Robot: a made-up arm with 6 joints.
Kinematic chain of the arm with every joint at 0, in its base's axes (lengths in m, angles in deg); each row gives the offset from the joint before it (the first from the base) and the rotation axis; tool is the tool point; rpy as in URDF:
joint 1: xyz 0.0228 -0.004 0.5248 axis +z
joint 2: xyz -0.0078 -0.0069 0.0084 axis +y
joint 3: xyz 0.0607 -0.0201 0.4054 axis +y
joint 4: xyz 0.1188 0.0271 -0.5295 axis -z
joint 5: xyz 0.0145 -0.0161 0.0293 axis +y
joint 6: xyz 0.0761 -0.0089 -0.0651 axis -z
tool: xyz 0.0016 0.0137 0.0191 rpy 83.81 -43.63 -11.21
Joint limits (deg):
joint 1: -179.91..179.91
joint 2: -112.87..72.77
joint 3: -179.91..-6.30
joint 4: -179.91..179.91
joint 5: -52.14..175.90
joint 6: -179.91..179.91
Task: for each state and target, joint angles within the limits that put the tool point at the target. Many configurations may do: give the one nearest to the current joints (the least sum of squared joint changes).
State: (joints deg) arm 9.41 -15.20 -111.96 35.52 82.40 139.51
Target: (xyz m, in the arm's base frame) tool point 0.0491 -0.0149 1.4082
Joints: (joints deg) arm 8.28 -41.74 -105.13 34.76 87.00 140.93
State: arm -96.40 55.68 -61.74 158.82 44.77 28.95
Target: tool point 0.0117 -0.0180 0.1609
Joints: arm -97.73 69.96 -23.94 156.02 37.18 29.42
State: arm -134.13 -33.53 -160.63 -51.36 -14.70 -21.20
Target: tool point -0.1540 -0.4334 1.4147
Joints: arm -118.18 16.12 -148.09 -46.86 13.96 -16.87
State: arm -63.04 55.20 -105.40 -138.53 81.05 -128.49
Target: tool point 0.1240 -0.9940 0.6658
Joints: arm -85.27 71.30 -152.47 -123.87 68.49 -164.24
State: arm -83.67 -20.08 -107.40 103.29 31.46 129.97
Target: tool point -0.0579 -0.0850 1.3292
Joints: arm -94.85 -44.60 -92.65 101.50 17.55 129.55
